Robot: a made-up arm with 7 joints.
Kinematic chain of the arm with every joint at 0, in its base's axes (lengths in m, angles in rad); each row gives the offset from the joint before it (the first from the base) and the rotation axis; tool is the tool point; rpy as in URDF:
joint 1: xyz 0 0 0.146 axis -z
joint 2: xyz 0 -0.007 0.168 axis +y
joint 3: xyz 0 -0.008 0.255 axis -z
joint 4: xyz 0 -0.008 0.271 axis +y
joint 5: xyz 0 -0.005 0.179 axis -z
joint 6: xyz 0 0 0.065 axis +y
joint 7: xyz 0 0 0.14 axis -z
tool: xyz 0 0 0 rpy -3.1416 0 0
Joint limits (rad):
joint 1: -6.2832..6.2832
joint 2: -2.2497..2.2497
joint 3: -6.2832..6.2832
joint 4: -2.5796..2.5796
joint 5: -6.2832..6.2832
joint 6: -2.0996..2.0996
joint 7: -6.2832..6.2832
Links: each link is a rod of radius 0.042 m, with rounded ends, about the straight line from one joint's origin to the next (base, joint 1, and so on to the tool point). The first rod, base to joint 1, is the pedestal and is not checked.
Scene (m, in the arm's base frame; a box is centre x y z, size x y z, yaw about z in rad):
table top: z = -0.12
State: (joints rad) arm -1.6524 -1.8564 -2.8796 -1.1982 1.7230 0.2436 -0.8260
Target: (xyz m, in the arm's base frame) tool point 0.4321 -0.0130 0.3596
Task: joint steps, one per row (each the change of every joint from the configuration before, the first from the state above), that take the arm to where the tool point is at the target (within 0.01 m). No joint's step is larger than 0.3 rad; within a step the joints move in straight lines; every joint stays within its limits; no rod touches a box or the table.
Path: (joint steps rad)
1: -0.2191 -0.0527 0.1502 -0.2537 0.0023 -0.0553 0.0000
2: -0.2190 -0.0526 0.1503 -0.2536 0.0023 -0.0554 0.0000
3: -0.2191 -0.0527 0.1502 -0.2537 0.0023 -0.0553 0.0000
4: -0.2190 -0.0527 0.1503 -0.2537 0.0022 -0.0553 0.0000

